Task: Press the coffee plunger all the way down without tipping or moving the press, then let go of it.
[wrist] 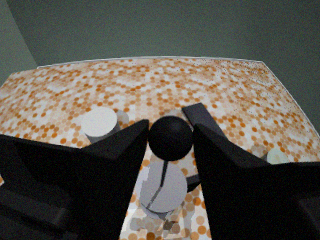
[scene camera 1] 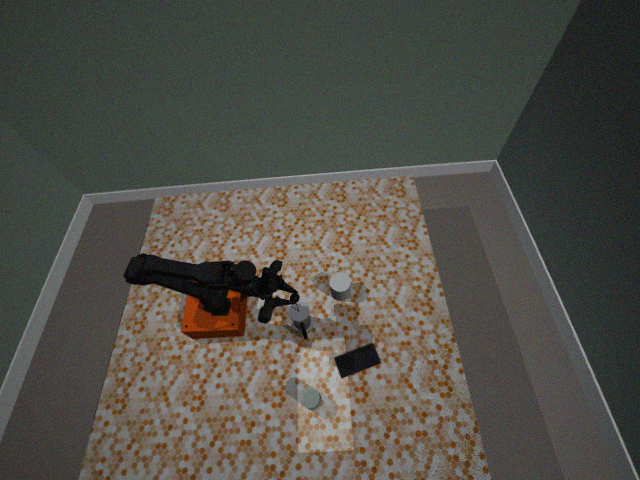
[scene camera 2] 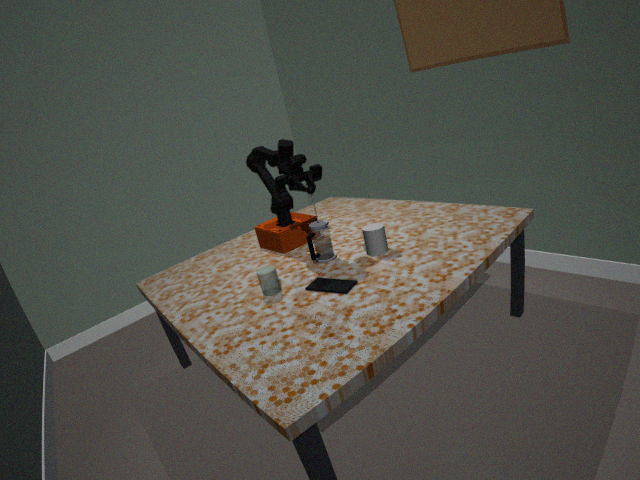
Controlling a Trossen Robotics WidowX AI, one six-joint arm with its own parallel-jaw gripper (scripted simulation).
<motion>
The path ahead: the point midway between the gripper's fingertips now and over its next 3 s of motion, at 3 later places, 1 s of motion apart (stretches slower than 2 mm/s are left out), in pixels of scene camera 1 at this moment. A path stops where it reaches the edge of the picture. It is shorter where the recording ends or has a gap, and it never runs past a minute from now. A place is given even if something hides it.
My gripper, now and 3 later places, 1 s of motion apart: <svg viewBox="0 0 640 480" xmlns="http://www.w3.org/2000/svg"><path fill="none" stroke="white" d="M296 297L303 301L311 306L314 308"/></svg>
</motion>
